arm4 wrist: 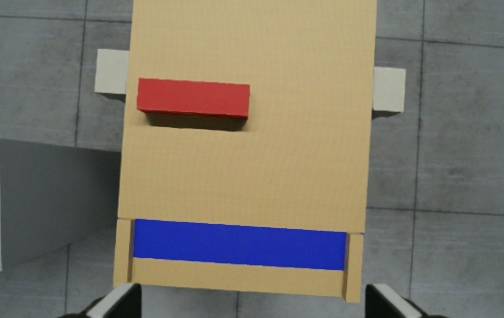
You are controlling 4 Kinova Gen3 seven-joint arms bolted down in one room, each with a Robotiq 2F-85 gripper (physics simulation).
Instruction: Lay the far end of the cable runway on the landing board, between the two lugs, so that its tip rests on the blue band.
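The blue band [240, 244] crosses the near end of the tan landing board [237, 278] in the arm4 wrist view. It lies between a left lug [123, 252] and a right lug [353, 267], and nothing covers the part between them. A wide tan panel [300, 165] runs from the band's far edge to the top of the view; I cannot tell whether it is the cable runway or part of the board. A red bar [193, 97] stands on it, left of centre. The arm4 gripper [253, 301] is open and empty, its fingertips at the bottom corners of the board. The other grippers do not show.
A pale block sticks out on the left [111, 71] of the tan panel, and another pale block [389, 89] on its right. A large dark grey slab [50, 200] stands at the left, beside the panel. Grey tiled floor [460, 125] lies below.
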